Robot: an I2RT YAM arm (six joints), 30 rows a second.
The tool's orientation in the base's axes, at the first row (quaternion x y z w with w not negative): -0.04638 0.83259 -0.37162 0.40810
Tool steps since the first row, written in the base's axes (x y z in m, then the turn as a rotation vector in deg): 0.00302 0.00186 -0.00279 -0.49 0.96 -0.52; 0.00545 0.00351 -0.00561 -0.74 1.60 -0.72; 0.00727 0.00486 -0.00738 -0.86 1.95 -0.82; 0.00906 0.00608 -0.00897 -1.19 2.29 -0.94; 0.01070 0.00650 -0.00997 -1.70 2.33 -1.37
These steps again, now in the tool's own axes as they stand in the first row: -0.00091 0.00385 0.00217 0.29 0.92 -0.70; -0.00133 0.00744 0.00404 0.35 1.46 -1.18; -0.00191 0.00999 0.00525 0.36 1.75 -1.43; -0.00253 0.01231 0.00644 0.52 2.00 -1.81; -0.00313 0.01364 0.00776 1.12 2.19 -2.03
